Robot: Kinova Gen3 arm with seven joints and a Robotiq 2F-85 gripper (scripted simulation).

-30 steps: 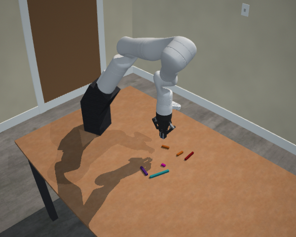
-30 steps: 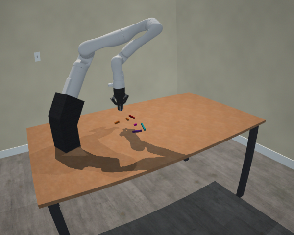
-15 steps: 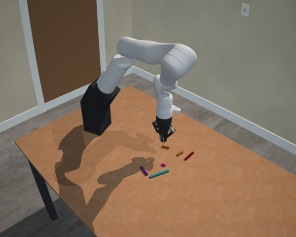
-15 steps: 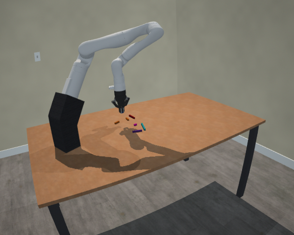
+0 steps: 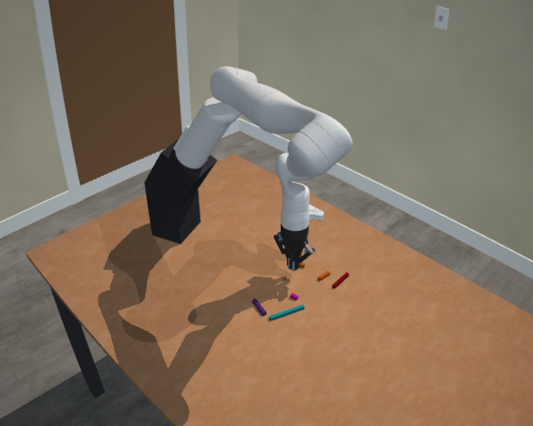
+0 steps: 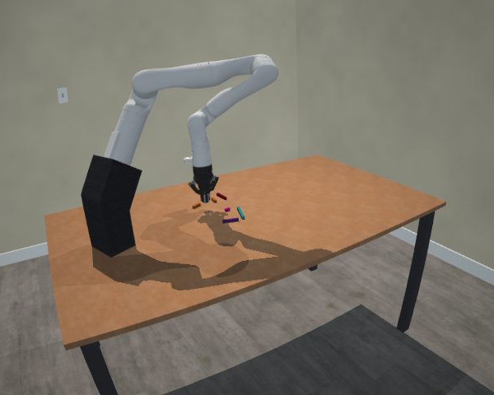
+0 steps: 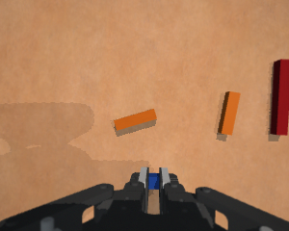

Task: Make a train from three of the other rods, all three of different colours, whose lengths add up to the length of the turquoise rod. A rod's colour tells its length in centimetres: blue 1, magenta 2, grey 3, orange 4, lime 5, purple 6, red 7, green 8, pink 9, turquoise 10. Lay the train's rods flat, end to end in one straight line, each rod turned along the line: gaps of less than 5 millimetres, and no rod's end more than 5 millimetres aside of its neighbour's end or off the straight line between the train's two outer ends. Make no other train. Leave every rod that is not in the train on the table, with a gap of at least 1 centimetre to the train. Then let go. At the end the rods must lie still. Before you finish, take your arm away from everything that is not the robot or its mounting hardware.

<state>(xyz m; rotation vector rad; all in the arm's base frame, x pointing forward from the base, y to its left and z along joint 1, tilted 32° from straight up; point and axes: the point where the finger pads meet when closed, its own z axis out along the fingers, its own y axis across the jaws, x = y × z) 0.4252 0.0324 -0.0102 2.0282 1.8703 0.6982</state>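
The magenta rod is 6 cm ahead of my hand, 7 cm to the right of it and 4 cm below it. From my hand the other things lie so: turquoise rod: 8 cm ahead, 13 cm to the right, 4 cm below; red rod: 12 cm ahead, 7 cm to the left, 4 cm below; blue rod: 1 cm below.
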